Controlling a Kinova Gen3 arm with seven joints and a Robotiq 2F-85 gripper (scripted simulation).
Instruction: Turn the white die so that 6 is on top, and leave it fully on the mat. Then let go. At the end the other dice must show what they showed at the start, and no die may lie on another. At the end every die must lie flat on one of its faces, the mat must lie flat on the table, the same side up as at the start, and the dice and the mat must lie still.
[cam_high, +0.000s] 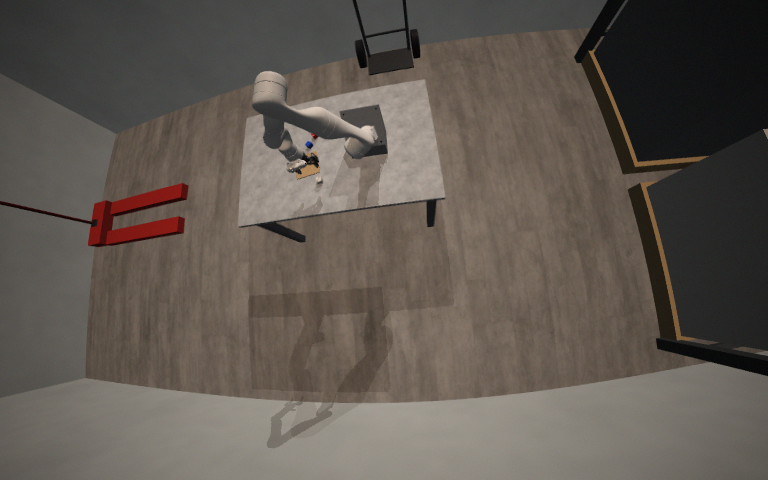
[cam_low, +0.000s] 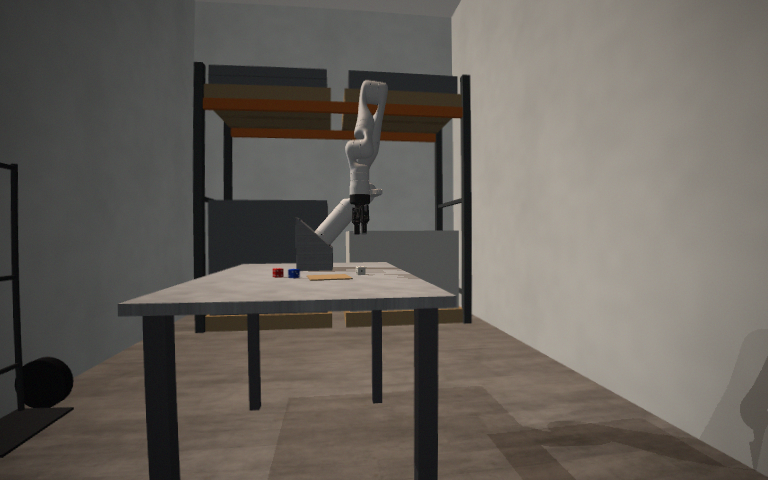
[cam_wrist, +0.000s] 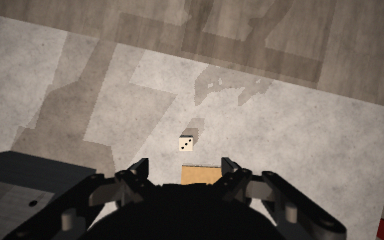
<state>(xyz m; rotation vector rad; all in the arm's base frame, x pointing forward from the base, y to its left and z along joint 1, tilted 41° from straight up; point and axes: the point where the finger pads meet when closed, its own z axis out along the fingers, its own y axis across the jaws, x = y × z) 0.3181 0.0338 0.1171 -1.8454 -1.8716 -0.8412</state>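
The white die lies 140 mm below my hand. Also, from my hand: tan mat (60 mm ahead, 130 mm to the right, 150 mm below); red die (20 mm behind, 300 mm to the right, 140 mm below); blue die (30 mm ahead, 240 mm to the right, 140 mm below).
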